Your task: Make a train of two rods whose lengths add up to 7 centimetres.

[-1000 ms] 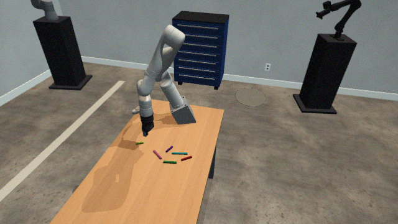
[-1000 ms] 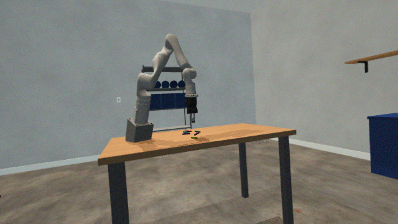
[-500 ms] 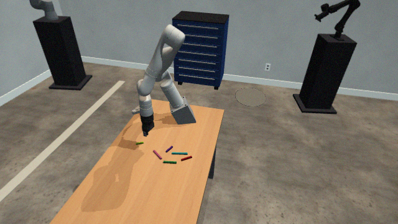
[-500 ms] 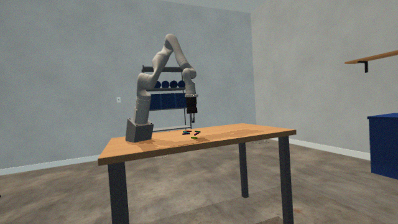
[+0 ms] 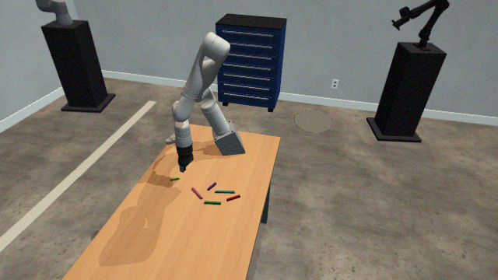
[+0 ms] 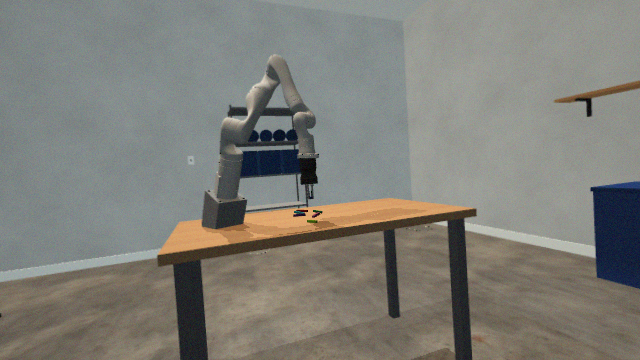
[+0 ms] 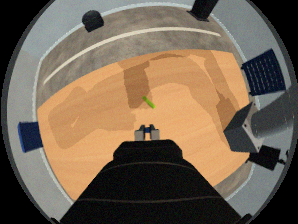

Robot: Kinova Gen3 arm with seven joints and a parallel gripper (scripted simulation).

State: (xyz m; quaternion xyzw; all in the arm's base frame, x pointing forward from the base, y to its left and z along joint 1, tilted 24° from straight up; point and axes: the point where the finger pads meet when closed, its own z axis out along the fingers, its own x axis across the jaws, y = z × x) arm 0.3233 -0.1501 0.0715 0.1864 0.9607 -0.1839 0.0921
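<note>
Now: hand 110 mm above the lime rod, 60 mm to the left of it and 30 mm past it. Round my hand: purple rod 140 mm to the left, 110 mm below, 10 mm ahead; then pink rod 110 mm below, 80 mm to the left, 60 mm ahead; then blue rod 10 mm below.
</note>
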